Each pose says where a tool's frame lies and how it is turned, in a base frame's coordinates. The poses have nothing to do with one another.
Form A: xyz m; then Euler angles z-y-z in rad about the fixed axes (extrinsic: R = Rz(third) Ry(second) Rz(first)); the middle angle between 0 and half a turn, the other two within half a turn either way.
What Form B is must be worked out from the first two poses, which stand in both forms.
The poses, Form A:
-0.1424 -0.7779 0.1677 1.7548 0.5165 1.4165
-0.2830 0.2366 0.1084 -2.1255 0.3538 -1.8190
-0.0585 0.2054 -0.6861 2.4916 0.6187 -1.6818
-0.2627 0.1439 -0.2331 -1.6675 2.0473 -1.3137
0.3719 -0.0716 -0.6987 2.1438 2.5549 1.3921
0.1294 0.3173 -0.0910 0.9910 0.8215 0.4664
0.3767 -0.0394 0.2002 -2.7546 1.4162 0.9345
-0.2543 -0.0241 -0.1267 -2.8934 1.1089 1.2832
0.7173 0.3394 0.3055 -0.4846 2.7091 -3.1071
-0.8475 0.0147 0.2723 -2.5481 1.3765 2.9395
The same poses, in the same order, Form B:
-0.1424 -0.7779 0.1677 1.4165 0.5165 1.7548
-0.2830 0.2366 0.1084 -1.8190 0.3538 -2.1255
-0.0585 0.2054 -0.6861 -1.6818 0.6187 2.4916
-0.2627 0.1439 -0.2331 -1.3137 2.0473 -1.6675
0.3719 -0.0716 -0.6987 1.3921 2.5549 2.1438
0.1294 0.3173 -0.0910 0.4664 0.8215 0.9910
0.3767 -0.0394 0.2002 0.9345 1.4162 -2.7546
-0.2543 -0.0241 -0.1267 1.2832 1.1089 -2.8934
0.7173 0.3394 0.3055 -3.1071 2.7091 -0.4846
-0.8475 0.0147 0.2723 2.9395 1.3765 -2.5481

